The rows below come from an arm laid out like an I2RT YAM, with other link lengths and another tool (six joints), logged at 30 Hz.
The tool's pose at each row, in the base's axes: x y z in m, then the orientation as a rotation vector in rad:
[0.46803, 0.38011, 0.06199, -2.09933, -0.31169, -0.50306]
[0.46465, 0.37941, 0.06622, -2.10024, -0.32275, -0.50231]
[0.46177, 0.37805, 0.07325, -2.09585, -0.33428, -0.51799]
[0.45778, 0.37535, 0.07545, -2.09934, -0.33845, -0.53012]
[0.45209, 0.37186, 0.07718, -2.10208, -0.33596, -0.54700]
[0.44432, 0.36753, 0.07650, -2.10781, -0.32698, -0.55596]
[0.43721, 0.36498, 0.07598, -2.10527, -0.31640, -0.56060]
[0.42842, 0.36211, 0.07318, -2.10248, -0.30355, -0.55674]
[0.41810, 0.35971, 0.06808, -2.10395, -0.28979, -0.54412]
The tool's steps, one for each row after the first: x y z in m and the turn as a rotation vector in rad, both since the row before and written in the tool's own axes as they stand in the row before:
[-0.00104, -0.00411, -0.00344, 0.00019, -0.00503, -0.00763]
[0.00071, -0.00561, -0.00526, 0.00118, 0.00718, -0.01451]
[-0.00253, -0.00184, -0.00428, -0.00607, 0.00557, -0.00805]
[-0.00423, -0.00180, -0.00514, -0.00718, 0.01148, -0.00520]
[-0.00719, -0.00050, -0.00526, -0.00856, 0.00784, 0.00253]
[-0.00646, -0.00126, -0.00374, 0.00020, 0.00780, 0.00579]
[-0.00904, -0.00013, -0.00340, 0.00237, 0.00306, 0.01089]
[-0.01150, 0.00072, -0.00235, 0.00038, -0.00360, 0.01491]

